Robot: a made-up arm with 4 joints.
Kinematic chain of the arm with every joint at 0, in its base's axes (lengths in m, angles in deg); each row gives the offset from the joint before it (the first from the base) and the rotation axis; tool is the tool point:
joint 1: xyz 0 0 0.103 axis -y
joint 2: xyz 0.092 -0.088 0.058 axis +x
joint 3: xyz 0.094 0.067 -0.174 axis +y
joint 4: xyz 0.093 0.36 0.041 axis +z
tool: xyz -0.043 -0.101 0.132
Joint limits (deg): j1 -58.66..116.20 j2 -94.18..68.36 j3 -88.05..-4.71 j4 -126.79..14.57
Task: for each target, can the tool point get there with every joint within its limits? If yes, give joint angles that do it. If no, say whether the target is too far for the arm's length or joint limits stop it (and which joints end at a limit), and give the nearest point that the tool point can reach.
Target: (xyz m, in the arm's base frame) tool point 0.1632 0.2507 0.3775
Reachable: yes | joints -19.92 44.42 -41.03 -63.73
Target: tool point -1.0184 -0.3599 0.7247
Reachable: no: too far | nearest point -0.4973 0.1031 0.4066 | short by 0.766 m
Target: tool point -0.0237 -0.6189 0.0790
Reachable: no: joint limits stop it (at a limit: joint 2, joint 3) | nearest point -0.2077 -0.2809 -0.1073 | short by 0.428 m
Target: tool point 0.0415 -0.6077 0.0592
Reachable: no: joint limits stop it (at a limit: joint 2, joint 3) | nearest point 0.2049 -0.2827 -0.1133 | short by 0.403 m
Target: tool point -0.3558 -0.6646 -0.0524
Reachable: no: joint limits stop it (at a limit: joint 1, joint 2, joint 3) | nearest point -0.3074 -0.3037 -0.0989 | short by 0.367 m
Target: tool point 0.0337 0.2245 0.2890
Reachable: yes | joints 28.18 17.26 -39.04 1.23
